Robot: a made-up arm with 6 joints.
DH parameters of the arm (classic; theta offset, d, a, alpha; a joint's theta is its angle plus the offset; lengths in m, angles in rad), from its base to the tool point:
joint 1: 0 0.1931 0 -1.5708
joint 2: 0.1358 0 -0.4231 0
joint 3: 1.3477 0 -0.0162 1.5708
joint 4: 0 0.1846 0 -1.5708
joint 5: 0 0 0.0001 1.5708
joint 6: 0 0.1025 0 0
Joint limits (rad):
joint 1: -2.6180..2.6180
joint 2: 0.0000..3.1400
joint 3: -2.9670..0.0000
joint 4: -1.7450..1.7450
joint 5: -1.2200..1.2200
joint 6: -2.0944..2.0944
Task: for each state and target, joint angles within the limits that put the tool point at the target. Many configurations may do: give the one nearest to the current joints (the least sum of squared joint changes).
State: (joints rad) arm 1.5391 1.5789 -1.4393 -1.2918 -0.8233 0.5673
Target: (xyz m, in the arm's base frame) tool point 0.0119 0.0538 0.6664
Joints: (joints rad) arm 1.1651 0.9095 -1.1380 -1.2820 -0.1060 0.5673
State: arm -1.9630 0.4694 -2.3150 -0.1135 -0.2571 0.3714
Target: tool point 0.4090 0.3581 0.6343
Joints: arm -2.4153 0.4118 -2.4280 -0.1352 -0.2875 0.3714
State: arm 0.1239 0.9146 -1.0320 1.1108 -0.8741 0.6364
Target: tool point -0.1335 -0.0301 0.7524
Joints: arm -0.1972 0.7664 -1.4785 0.9038 -0.7642 0.6364
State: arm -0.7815 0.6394 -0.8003 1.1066 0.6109 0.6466
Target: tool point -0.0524 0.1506 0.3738
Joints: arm -0.8251 0.2022 -0.3594 1.0302 0.8095 0.6466
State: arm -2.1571 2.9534 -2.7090 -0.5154 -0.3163 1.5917
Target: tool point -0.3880 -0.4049 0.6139
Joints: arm -2.3711 2.4591 -2.9670 -0.4855 -0.4400 1.5917
